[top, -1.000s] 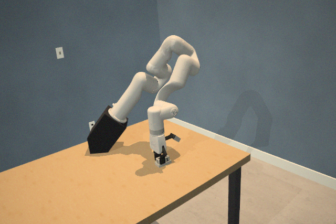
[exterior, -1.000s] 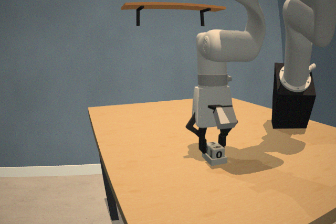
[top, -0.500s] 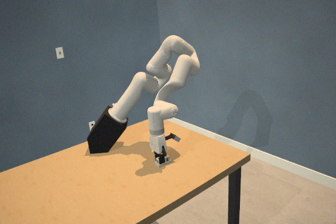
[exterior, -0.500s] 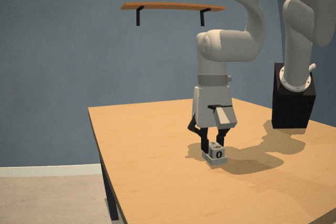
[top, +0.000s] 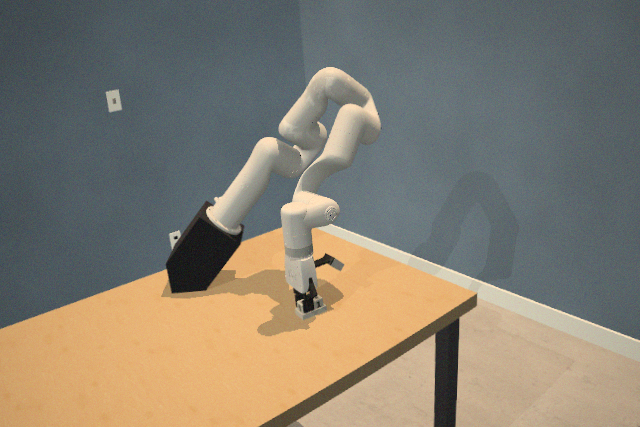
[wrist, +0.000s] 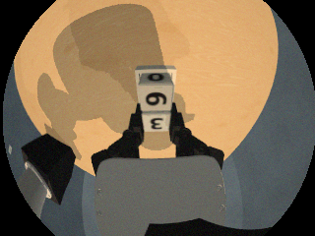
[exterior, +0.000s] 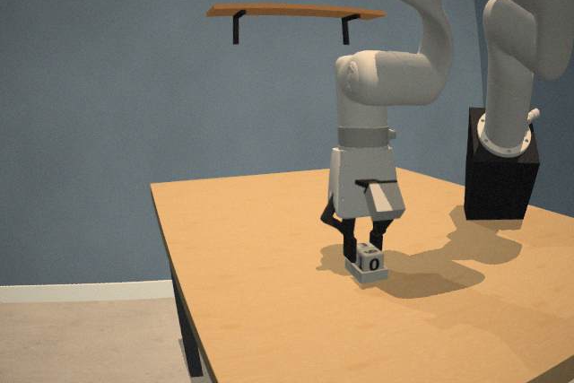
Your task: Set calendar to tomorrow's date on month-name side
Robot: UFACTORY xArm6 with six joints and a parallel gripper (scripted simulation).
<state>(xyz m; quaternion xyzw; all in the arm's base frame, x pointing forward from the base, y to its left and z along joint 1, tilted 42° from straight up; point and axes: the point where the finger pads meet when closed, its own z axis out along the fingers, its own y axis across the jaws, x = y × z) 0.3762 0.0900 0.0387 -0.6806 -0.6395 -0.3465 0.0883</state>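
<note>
Right now my hand is 3 cm above the grey tray and 2 cm to the right of it. Round my hand: digit cube: 3 cm to the left, 1 cm below.
</note>
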